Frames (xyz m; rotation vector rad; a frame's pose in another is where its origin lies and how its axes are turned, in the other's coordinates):
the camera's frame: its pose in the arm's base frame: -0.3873 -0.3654 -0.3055 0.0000 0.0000 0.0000
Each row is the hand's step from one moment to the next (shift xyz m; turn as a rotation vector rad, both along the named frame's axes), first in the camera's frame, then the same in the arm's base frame.
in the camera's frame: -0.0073 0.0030 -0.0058 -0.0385 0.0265 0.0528
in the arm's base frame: -0.0073 0.0030 -0.0058 -0.0385 0.0265 0.0528
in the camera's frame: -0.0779 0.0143 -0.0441 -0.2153 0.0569 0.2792
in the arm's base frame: -0.0779 0.0143 -0.0441 -0.2153 0.0569 0.2792
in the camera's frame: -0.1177 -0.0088 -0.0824 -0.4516 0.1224 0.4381
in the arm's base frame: -0.1177 -0.0088 -0.0824 -0.4516 0.1224 0.4381
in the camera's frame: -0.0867 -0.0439 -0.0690 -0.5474 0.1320 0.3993
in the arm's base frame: -0.0867 -0.0439 -0.0690 -0.5474 0.1320 0.3993
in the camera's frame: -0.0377 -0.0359 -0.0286 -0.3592 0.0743 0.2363
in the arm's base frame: -0.0377 -0.0359 -0.0286 -0.3592 0.0743 0.2363
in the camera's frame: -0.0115 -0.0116 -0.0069 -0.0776 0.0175 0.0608
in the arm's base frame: -0.0115 -0.0116 -0.0069 -0.0776 0.0175 0.0608
